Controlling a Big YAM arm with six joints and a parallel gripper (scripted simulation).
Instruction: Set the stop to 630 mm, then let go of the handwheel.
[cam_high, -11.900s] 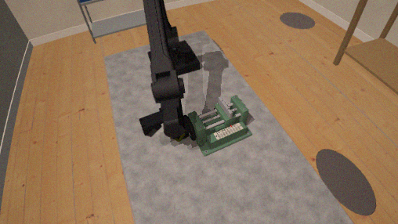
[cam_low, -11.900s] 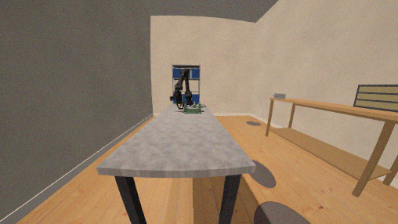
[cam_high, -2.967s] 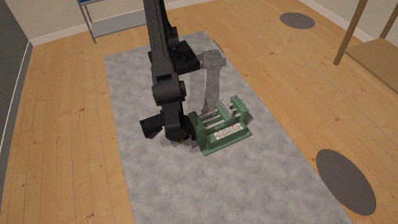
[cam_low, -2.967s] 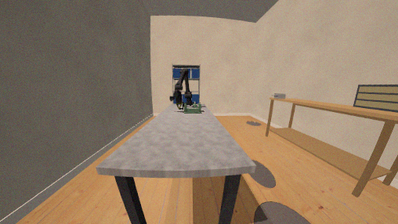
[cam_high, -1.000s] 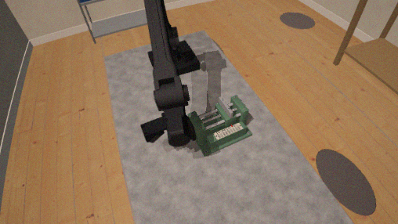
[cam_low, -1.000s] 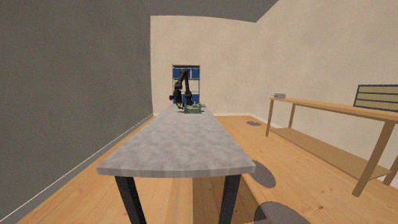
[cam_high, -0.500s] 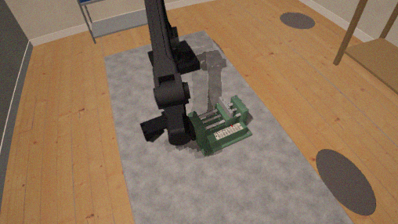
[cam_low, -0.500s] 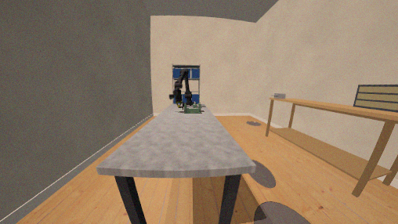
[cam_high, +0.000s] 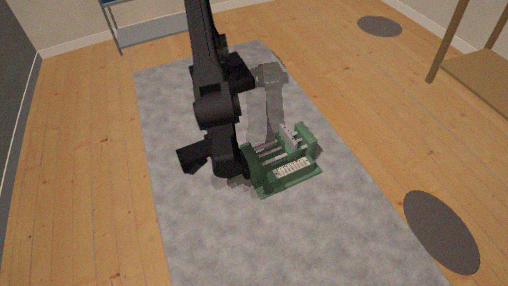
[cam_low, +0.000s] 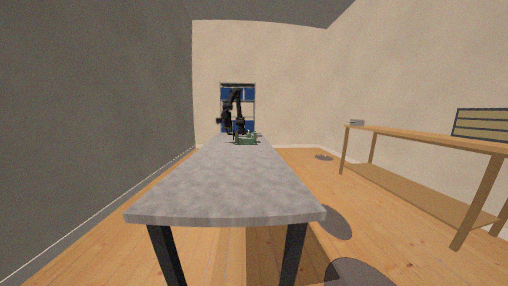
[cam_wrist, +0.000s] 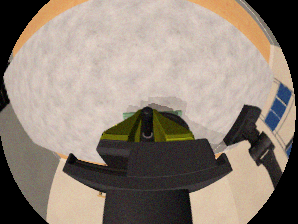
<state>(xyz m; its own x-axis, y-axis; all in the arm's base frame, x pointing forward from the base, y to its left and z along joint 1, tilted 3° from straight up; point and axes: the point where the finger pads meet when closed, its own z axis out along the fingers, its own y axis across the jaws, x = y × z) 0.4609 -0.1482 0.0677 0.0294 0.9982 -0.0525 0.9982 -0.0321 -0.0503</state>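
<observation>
The black handwheel is 3 cm to the left of my hand, 1 cm below it and 1 cm behind it. From my hand the other things lie so: grey stop block 19 cm to the left, 2 cm behind.
</observation>
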